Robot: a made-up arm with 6 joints. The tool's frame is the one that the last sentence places.
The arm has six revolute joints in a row. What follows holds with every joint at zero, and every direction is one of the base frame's. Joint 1 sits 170.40 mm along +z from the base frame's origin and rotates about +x. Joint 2 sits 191.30 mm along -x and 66.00 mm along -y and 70.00 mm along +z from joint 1 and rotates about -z. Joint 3 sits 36.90 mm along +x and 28.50 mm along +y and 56.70 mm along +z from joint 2 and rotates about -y. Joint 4 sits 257.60 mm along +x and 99.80 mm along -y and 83.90 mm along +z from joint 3 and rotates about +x. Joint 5 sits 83.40 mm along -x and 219.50 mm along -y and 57.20 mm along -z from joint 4 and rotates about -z. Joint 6 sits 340.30 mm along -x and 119.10 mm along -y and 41.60 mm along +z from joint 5 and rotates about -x. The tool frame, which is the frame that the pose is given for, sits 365.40 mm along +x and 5.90 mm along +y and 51.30 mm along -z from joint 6; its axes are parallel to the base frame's.
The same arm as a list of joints. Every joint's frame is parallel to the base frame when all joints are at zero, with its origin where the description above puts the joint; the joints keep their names.
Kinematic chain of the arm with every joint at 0, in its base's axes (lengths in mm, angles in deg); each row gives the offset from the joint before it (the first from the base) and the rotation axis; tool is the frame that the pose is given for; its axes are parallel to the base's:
joint 1: xyz 0 0 170.4 axis +x
joint 2: xyz -191.3 -66 70 axis -z
joint 3: xyz 36.9 28.5 56.7 axis -y
joint 4: xyz 257.6 -99.8 83.9 axis +x
joint 5: xyz -83.4 -219.5 -57.2 axis -z
joint 6: xyz -340.3 -119.1 41.6 axis -x
tool: xyz 365.4 5.9 -51.3

